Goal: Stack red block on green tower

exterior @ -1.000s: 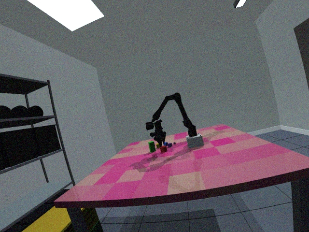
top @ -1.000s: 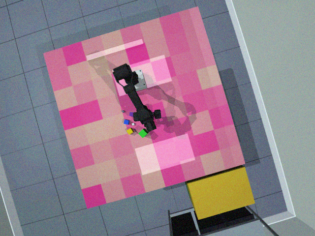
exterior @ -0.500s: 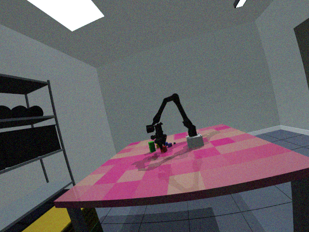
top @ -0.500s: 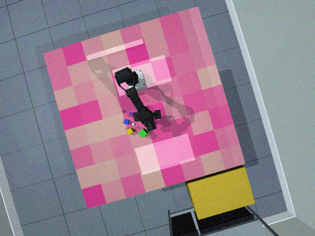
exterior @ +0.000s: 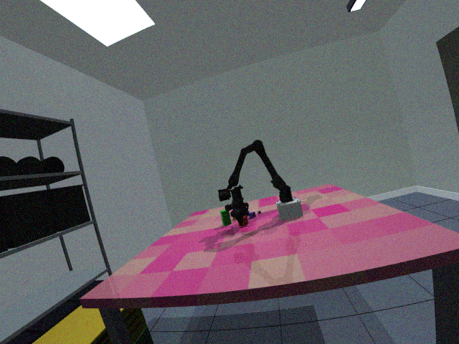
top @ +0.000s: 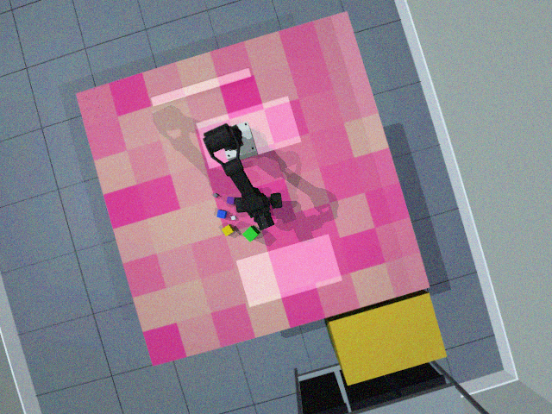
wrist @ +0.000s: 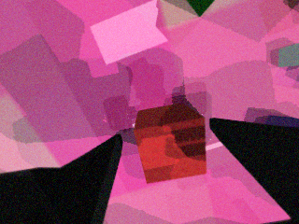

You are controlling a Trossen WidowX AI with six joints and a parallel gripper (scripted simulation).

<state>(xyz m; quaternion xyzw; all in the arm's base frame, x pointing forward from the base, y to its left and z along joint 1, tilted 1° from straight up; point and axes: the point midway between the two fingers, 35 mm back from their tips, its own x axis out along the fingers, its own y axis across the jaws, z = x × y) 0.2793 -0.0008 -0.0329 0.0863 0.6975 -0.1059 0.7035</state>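
My gripper tip is now 11 cm short of the green block, 8 cm to the left of it and 6 cm below it. Round my gripper tip: blue block 2 cm behind, 18 cm to the right, 1 cm above; then red block 1 cm above; then purple block 6 cm behind, 12 cm to the right.
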